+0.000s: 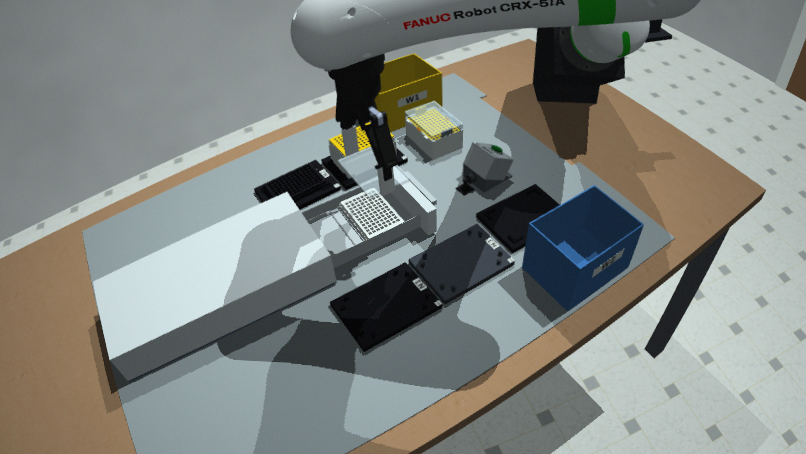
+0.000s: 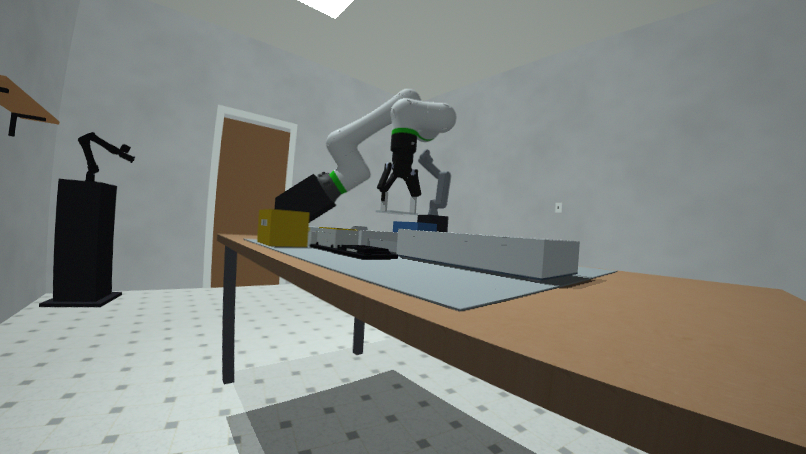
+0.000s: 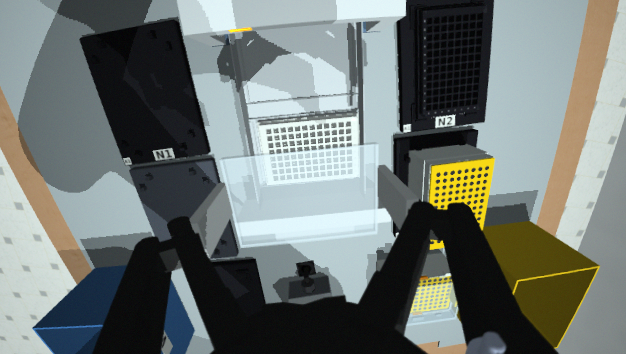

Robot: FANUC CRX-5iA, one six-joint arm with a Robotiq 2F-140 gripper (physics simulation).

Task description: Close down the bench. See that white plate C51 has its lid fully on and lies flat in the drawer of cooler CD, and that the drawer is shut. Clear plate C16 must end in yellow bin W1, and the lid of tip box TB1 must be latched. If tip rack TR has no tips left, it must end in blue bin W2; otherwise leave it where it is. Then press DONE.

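Frame: origin at the arm's base, x ahead, y left, z up, level; centimetres.
Where they show: gripper, fingertip midpoint: point(image 1: 369, 172) point(image 2: 398, 213) point(image 3: 303, 188); arm's base, origin of the base link: point(image 2: 325, 190).
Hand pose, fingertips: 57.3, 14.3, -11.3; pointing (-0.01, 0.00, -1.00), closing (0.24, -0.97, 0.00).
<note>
Each offset is from my fingertips to the centre of the thing, as dx, dy, dz. "spot": to the spot under its first point.
My gripper point(image 1: 368, 160) point(image 2: 398, 204) point(image 3: 303, 188) is shut on a clear lid @[-0.8, -0.2, +0.1] point(image 2: 396, 212) point(image 3: 305, 220), held above the open drawer point(image 1: 383, 239) point(image 3: 359, 75) of cooler CD point(image 1: 214, 270) point(image 2: 479, 250) point(image 3: 300, 15). White plate C51 @[+0.3, -1.1, -11.8] point(image 1: 372, 213) point(image 3: 310, 135) lies uncovered in the drawer. A dark-looking gridded plate @[+13.5, -16.8, -12.1] point(image 1: 296, 180) point(image 3: 452, 65) lies on nest N2; I cannot tell if it is C16. Tip rack TR @[-3.3, -20.5, -9.8] point(image 1: 338, 140) point(image 3: 462, 185) shows dark holes and no visible tips. Tip box TB1 @[spot: -19.6, -17.4, -7.1] point(image 1: 434, 129) point(image 3: 432, 295) has a clear lid over yellow; its latch state is unclear.
Yellow bin W1 @[-17.8, -37.3, -8.0] point(image 1: 417, 101) point(image 2: 282, 228) point(image 3: 555, 300) stands behind TB1. Blue bin W2 @[-32.6, +25.3, -8.0] point(image 1: 552, 265) point(image 2: 414, 226) point(image 3: 75, 300) stands on the opposite side. The button box @[-27.6, -5.4, -9.8] point(image 1: 487, 160) point(image 3: 305, 287) has a green top button. Nest N1 @[+4.3, +20.4, -12.9] point(image 1: 383, 307) point(image 3: 145, 95) lies beside the drawer.
</note>
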